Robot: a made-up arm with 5 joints. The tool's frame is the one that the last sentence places.
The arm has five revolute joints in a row. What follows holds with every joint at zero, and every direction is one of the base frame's.
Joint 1 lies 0.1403 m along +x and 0.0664 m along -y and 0.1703 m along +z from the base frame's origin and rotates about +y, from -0.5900 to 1.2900 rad.
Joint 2 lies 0.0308 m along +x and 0.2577 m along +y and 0.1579 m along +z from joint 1 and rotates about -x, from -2.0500 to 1.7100 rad.
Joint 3 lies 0.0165 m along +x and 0.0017 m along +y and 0.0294 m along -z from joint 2 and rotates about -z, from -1.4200 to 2.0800 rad.
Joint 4 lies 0.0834 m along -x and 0.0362 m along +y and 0.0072 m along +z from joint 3 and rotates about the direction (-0.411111, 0.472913, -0.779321), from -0.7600 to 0.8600 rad.
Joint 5 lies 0.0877 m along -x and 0.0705 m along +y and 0.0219 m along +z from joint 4 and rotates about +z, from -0.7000 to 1.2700 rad.
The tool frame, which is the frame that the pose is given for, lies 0.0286 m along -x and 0.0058 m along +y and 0.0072 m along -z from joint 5; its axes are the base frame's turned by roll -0.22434, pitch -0.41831 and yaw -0.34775 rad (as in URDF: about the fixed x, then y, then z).
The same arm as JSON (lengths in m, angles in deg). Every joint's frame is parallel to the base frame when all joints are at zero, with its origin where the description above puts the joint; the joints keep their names.
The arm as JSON. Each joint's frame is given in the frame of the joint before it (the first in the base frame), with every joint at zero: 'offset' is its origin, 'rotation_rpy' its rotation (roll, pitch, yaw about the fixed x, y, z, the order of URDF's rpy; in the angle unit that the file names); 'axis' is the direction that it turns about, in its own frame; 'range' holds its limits. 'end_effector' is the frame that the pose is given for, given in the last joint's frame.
{"length_unit": "m", "angle_unit": "deg", "chain": [{"id": "joint 1", "offset": [0.1403, -0.0664, 0.1703], "rotation_rpy": [0.0, 0.0, 0.0], "axis": "+y", "range": [-33.8, 73.91]}, {"id": "joint 2", "offset": [0.0308, 0.2577, 0.1579], "rotation_rpy": [0.0, 0.0, 0.0], "axis": "-x", "range": [-117.46, 97.98]}, {"id": "joint 3", "offset": [0.0165, 0.0017, -0.0294], "rotation_rpy": [0.0, 0.0, 0.0], "axis": "-z", "range": [-81.36, 119.18]}, {"id": "joint 4", "offset": [-0.0834, 0.0362, 0.0072], "rotation_rpy": [0.0, 0.0, 0.0], "axis": [-0.411111, 0.472913, -0.779321], "range": [-43.54, 49.27]}, {"id": "joint 5", "offset": [-0.0877, 0.0705, 0.0219], "rotation_rpy": [0.0, 0.0, 0.0], "axis": "+z", "range": [-40.11, 72.77]}], "end_effector": {"offset": [-0.0286, 0.0058, -0.0072], "rotation_rpy": [-12.85, -23.97, -19.92]}}
